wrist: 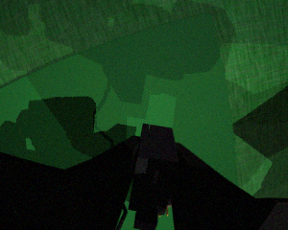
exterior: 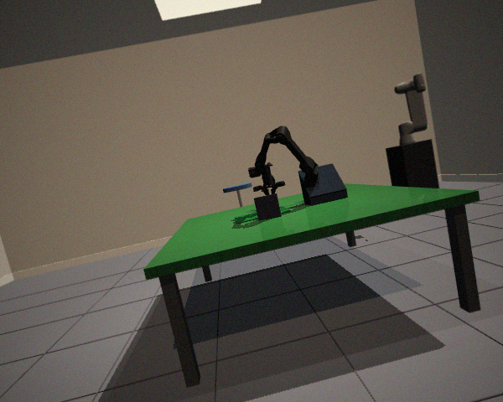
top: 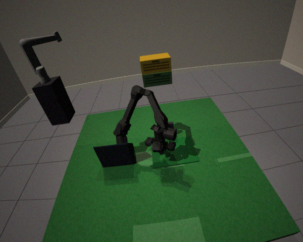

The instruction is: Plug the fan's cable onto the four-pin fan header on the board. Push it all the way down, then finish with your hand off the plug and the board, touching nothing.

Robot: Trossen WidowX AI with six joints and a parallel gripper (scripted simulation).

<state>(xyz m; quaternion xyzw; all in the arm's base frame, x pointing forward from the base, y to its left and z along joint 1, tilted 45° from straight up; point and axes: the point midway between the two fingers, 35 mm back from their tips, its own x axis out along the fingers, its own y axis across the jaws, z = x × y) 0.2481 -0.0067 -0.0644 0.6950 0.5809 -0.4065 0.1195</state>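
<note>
Now: gripper tip 20 mm short of the four-pin header, 100 mm to the right of it and 60 mm above it. The rest, counted from my gripper tip: black fan plug (10 mm to the left, 10 mm above); green board (90 mm ahead, 60 mm to the left, 80 mm below); fan (60 mm ahead, 230 mm to the left).
</note>
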